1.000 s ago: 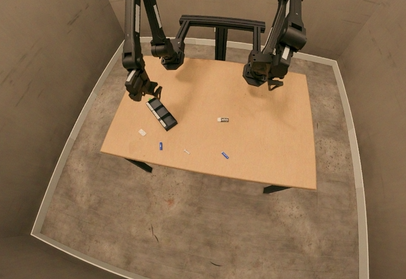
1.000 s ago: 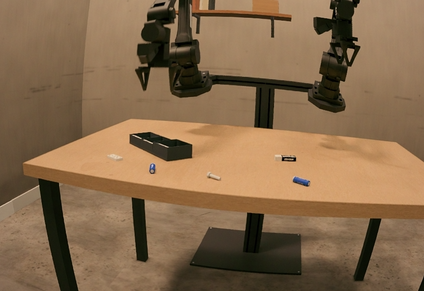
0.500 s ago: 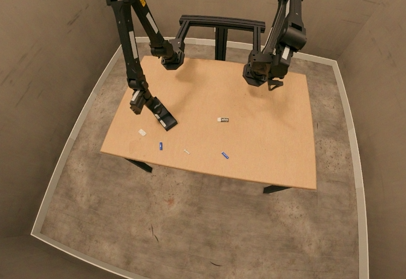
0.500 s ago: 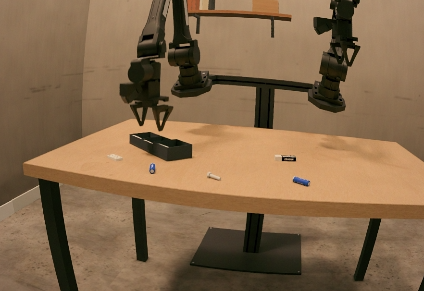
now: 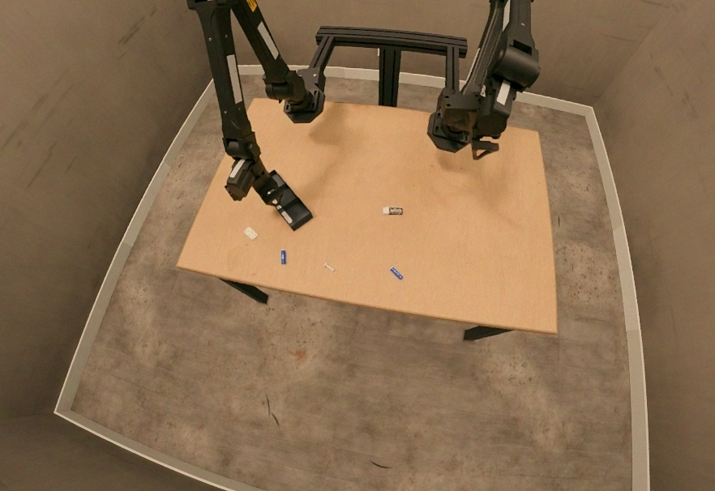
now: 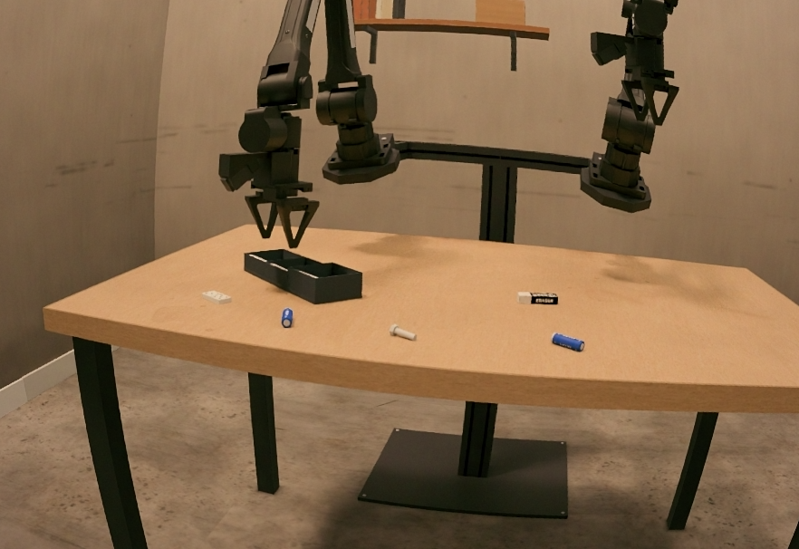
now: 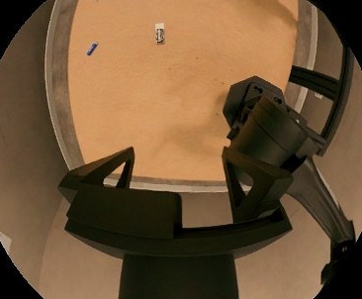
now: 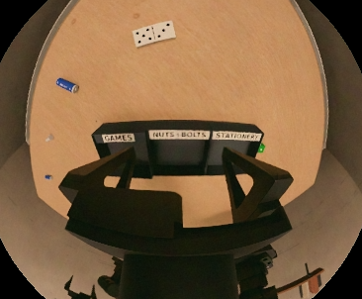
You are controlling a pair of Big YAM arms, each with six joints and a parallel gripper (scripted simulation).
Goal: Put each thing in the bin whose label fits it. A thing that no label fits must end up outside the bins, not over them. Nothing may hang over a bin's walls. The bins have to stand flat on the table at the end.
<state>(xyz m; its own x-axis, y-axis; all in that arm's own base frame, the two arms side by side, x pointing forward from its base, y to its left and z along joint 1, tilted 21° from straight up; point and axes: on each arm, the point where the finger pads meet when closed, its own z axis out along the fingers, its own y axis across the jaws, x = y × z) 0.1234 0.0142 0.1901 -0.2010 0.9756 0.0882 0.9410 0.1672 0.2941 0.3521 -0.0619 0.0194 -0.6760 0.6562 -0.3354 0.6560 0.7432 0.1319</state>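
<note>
The eraser is 8 cm behind my right hand, 40 cm to the left of it and 7 cm below it. The rest, counted from my right hand: green die 11 cm behind, 10 cm to the right, 7 cm below; then black bin tray 3 cm behind, 2 cm to the left, 6 cm below; then flat white block 12 cm ahead, 5 cm to the right, 7 cm below.
</note>
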